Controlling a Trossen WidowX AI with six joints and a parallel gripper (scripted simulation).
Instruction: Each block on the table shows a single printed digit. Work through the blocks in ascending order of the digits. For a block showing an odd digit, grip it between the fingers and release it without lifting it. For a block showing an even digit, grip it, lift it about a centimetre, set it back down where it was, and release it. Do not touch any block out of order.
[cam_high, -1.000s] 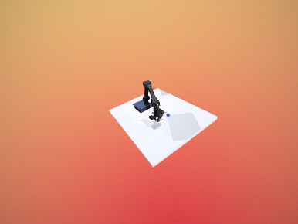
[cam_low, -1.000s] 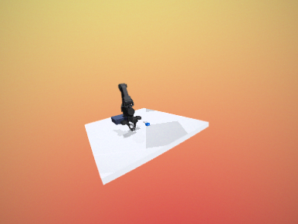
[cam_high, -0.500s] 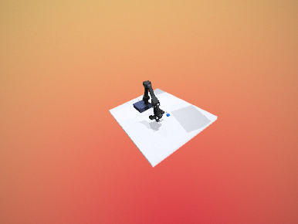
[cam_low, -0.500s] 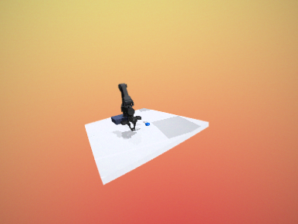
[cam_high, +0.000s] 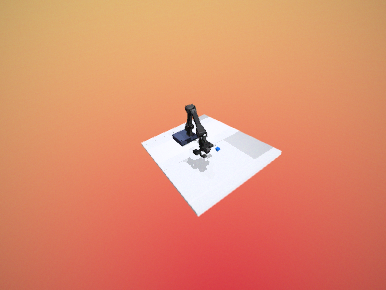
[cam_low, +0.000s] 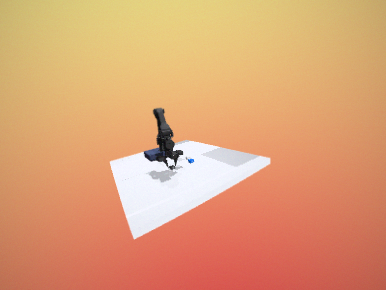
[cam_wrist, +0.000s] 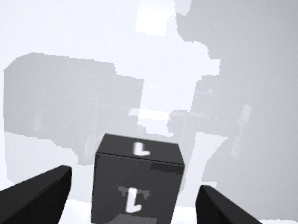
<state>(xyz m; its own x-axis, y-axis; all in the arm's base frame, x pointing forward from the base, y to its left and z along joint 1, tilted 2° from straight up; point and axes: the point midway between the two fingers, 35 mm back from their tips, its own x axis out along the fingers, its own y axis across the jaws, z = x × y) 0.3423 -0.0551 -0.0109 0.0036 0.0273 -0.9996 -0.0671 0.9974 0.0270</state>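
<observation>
Now: gripper tip right at the dark block. Also, from my gripper tip: blue block (150 mm to the left); then white block (170 mm to the left, 80 mm behind).
</observation>
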